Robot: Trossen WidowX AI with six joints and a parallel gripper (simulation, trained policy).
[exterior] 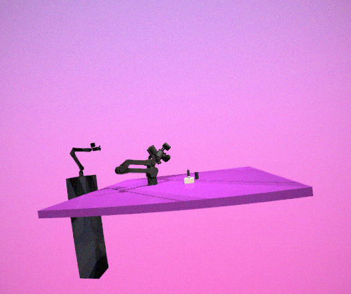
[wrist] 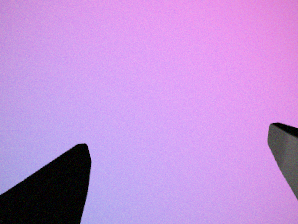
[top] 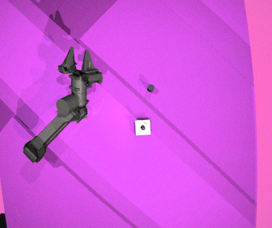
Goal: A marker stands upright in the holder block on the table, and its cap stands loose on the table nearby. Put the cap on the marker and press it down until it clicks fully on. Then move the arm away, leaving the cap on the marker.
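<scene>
Right now my gripper tip is 26 cm short of the dark cap, 13 cm to the left of it and 25 cm above it. Round my gripper tip: white holder block: 21 cm ahead, 30 cm to the right, 26 cm below.
</scene>
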